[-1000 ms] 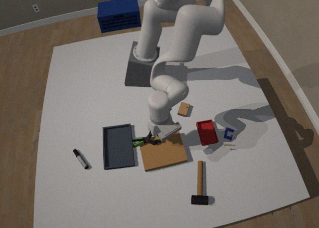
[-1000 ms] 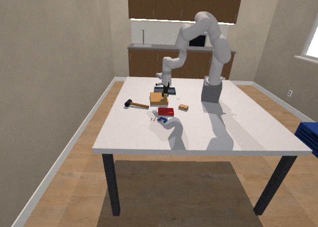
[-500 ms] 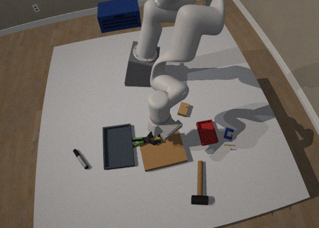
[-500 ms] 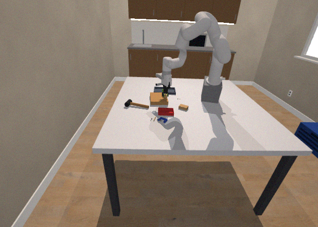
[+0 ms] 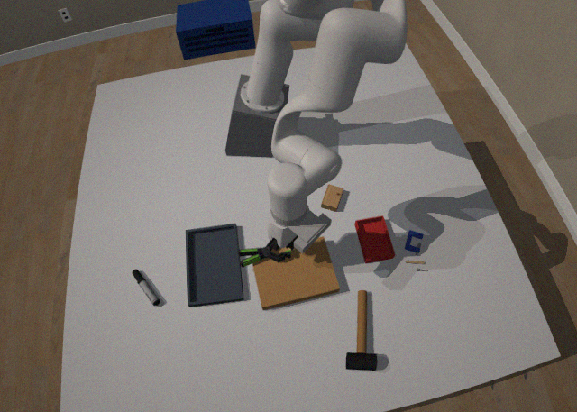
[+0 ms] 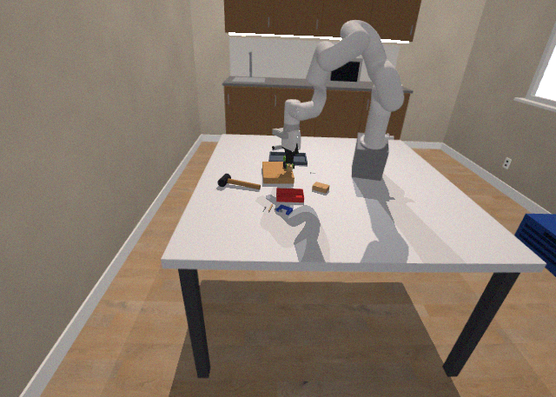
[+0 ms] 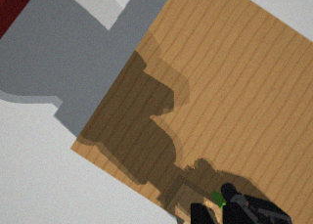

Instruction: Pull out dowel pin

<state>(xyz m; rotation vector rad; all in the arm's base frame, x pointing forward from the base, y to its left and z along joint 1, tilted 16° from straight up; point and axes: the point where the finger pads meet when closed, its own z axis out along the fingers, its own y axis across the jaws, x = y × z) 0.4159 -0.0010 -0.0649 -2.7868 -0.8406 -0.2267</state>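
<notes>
The dowel pin is 2 cm below my hand. From my hand the other things lie so: red box: 2 cm ahead, 23 cm to the left, 9 cm below; grey tray: 2 cm behind, 21 cm to the right, 9 cm below; small wooden block: 5 cm below.
</notes>
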